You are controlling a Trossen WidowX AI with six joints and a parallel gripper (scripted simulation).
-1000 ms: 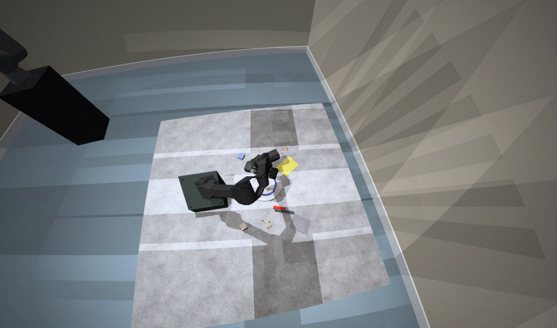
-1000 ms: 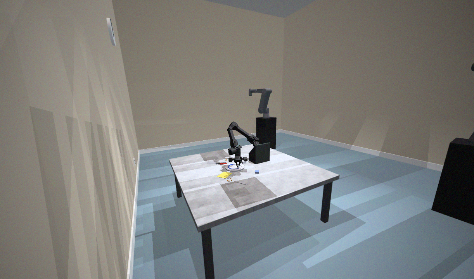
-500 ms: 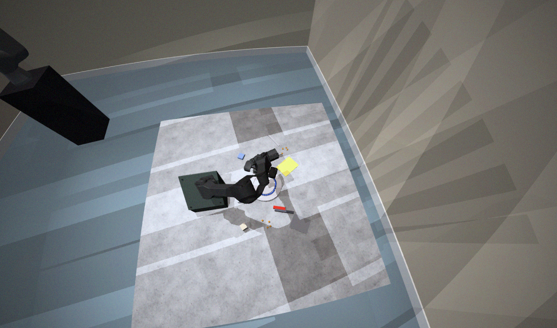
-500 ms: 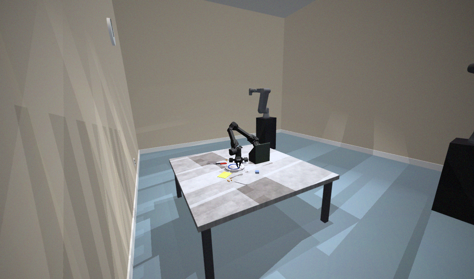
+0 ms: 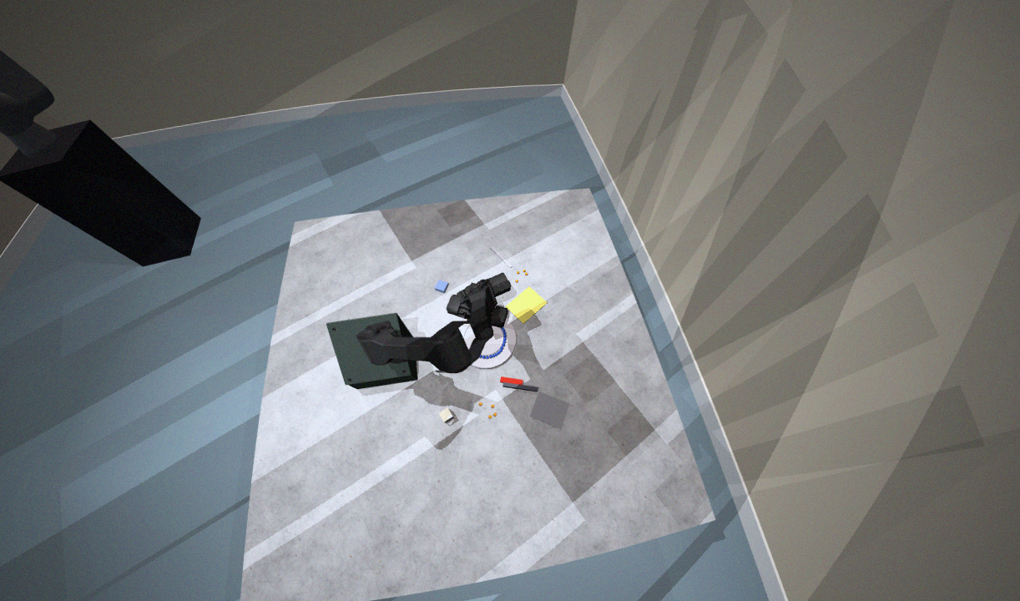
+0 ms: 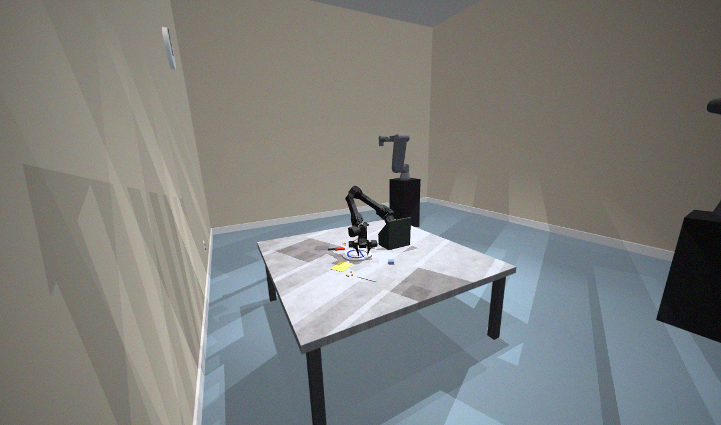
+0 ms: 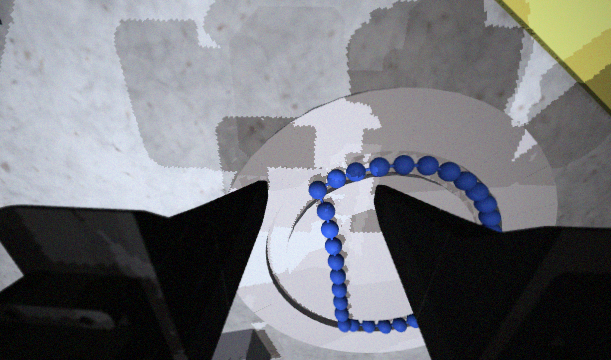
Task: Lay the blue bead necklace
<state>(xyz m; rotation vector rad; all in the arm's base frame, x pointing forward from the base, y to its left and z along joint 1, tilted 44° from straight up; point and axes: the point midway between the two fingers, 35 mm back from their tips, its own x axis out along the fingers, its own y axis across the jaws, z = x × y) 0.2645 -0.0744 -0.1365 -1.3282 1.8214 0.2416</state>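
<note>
My gripper tip is now 1 cm short of the round white bead board, 6 cm to the left of it and 1 cm above it. The rest, counted from my gripper tip: blue block (10 cm behind, 17 cm to the left, 1 cm below); yellow sheet (18 cm ahead, 3 cm to the left, 1 cm below); grey tool (6 cm ahead, 23 cm to the right, 1 cm below).
</note>
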